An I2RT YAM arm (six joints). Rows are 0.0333 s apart.
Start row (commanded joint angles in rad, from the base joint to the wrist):
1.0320, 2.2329, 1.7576, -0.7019, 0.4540, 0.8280
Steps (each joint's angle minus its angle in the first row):
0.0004, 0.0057, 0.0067, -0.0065, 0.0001, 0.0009
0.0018, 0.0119, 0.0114, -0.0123, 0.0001, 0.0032
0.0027, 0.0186, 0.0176, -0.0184, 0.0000, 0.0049
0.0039, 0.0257, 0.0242, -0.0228, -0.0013, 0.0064
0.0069, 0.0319, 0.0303, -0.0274, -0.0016, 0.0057
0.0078, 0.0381, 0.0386, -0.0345, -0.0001, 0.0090
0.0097, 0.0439, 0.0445, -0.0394, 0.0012, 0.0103
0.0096, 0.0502, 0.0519, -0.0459, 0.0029, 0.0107
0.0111, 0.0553, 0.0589, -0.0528, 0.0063, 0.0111
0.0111, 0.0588, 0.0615, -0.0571, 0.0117, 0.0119
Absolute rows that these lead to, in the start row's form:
1.0324, 2.2386, 1.7643, -0.7084, 0.4541, 0.8289
1.0338, 2.2448, 1.7690, -0.7142, 0.4541, 0.8312
1.0347, 2.2515, 1.7752, -0.7203, 0.4540, 0.8329
1.0359, 2.2586, 1.7818, -0.7247, 0.4527, 0.8344
1.0389, 2.2648, 1.7879, -0.7293, 0.4524, 0.8337
1.0398, 2.2710, 1.7962, -0.7364, 0.4539, 0.8370
1.0417, 2.2768, 1.8021, -0.7413, 0.4552, 0.8383
1.0416, 2.2831, 1.8095, -0.7478, 0.4569, 0.8387
1.0431, 2.2882, 1.8165, -0.7547, 0.4603, 0.8391
1.0431, 2.2917, 1.8191, -0.7590, 0.4657, 0.8399

